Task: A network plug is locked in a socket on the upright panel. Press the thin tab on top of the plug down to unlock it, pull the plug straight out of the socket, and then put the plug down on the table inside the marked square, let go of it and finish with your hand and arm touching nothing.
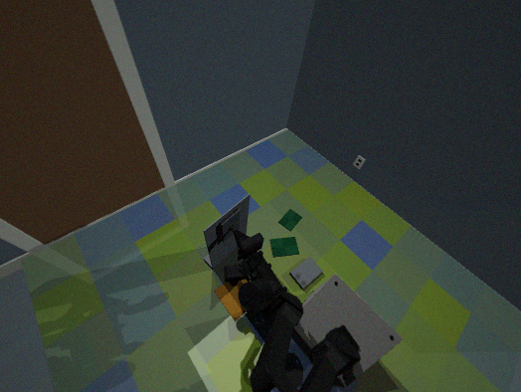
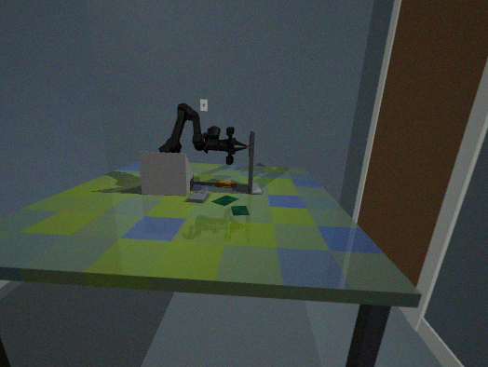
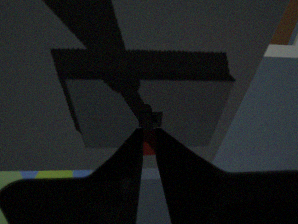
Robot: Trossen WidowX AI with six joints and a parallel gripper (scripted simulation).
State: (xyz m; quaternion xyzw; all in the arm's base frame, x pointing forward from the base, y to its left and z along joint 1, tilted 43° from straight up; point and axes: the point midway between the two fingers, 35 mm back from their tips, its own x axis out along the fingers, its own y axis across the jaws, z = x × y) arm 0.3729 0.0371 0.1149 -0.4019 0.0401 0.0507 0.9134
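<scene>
The orange patch is 22 cm below my gripper tip, 11 cm behind it and 5 cm to the left of it. Round my gripper tip: grey upright panel 9 cm below, 3 cm ahead, 1 cm to the left; then red plug right at my gripper tip; then grey plate 22 cm below, 19 cm to the right, 19 cm behind.
</scene>
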